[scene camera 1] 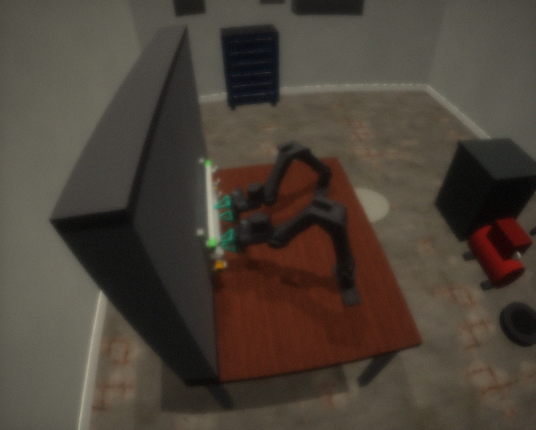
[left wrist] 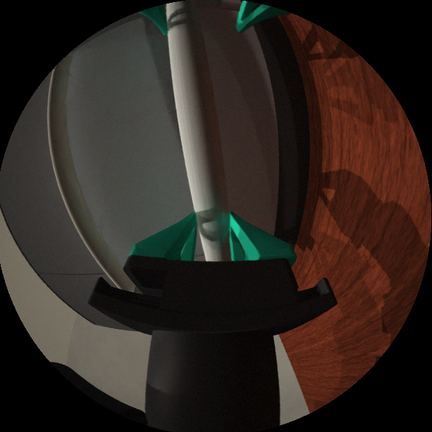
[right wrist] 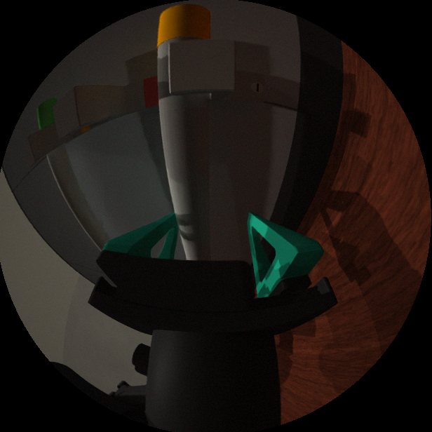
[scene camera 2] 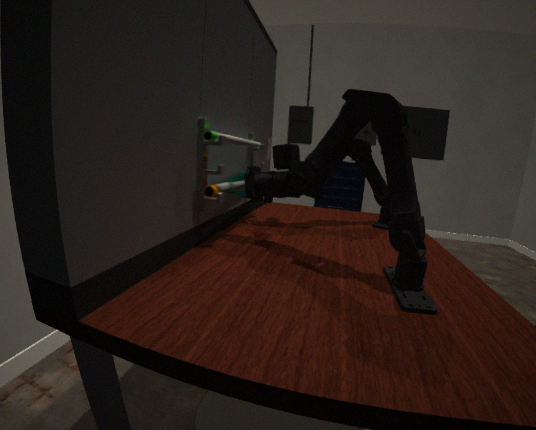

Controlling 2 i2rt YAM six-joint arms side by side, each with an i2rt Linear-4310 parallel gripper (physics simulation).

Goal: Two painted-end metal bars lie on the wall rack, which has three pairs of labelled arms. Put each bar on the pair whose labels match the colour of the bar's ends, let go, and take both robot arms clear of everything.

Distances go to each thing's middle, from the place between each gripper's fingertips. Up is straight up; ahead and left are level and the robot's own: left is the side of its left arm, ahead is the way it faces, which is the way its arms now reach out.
The orange-ended bar (right wrist: 184,119) lies 8 cm to the left of my right hand, 2 cm above it and 1 cm behind it.
The orange-ended bar is 12 cm to the right of my left hand and 1 cm ahead of it.
